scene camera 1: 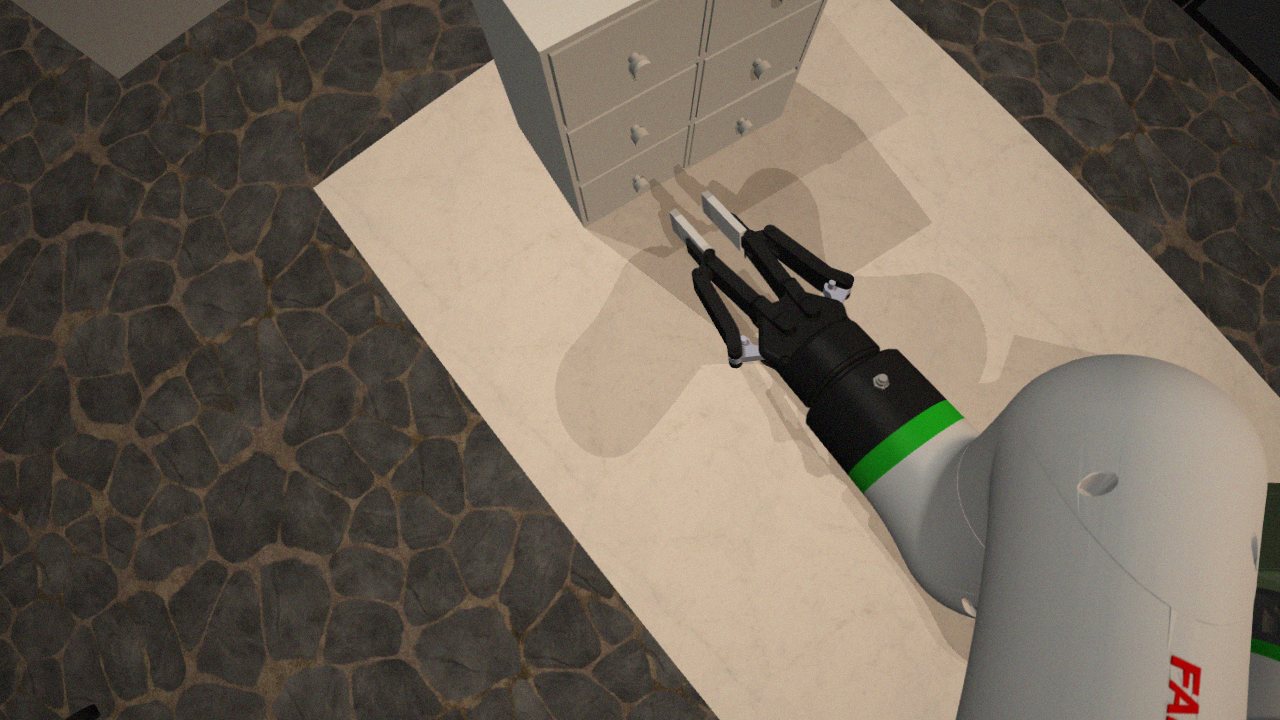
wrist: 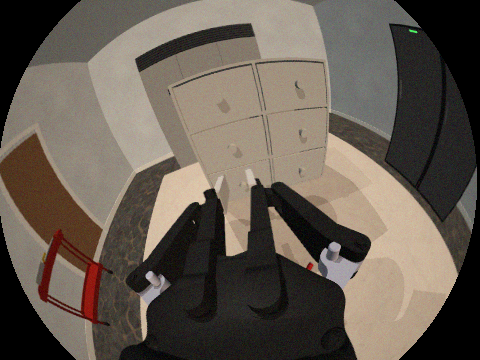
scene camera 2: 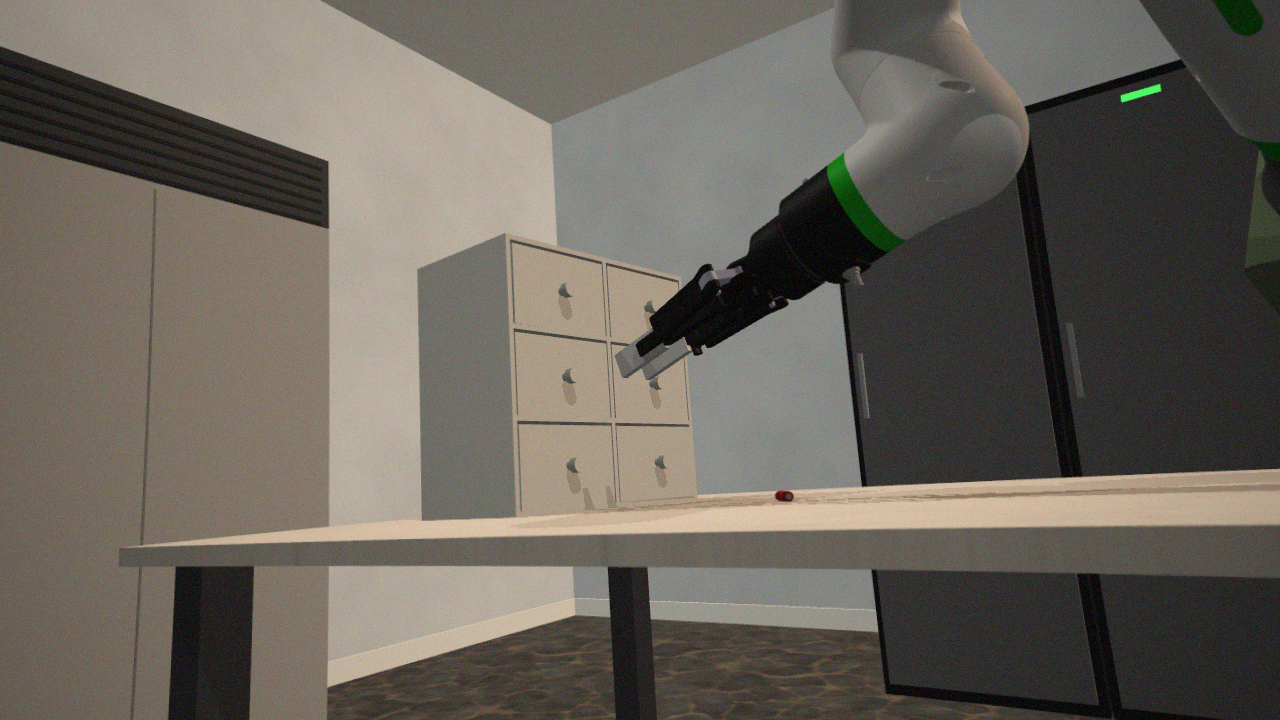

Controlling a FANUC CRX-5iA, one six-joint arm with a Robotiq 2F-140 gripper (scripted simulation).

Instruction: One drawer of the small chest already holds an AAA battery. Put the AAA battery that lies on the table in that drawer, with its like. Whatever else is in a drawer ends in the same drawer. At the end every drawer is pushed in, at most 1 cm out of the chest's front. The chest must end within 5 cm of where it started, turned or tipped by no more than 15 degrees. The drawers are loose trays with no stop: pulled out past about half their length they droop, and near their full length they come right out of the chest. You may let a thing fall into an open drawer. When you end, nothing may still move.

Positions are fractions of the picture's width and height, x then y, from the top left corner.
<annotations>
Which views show my gripper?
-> Scene camera 1, the wrist view and scene camera 2: all of them.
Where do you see a drawer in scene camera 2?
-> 0.43, 0.52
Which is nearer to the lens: the small chest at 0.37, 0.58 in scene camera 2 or the drawer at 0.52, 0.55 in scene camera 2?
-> The small chest.
</annotations>
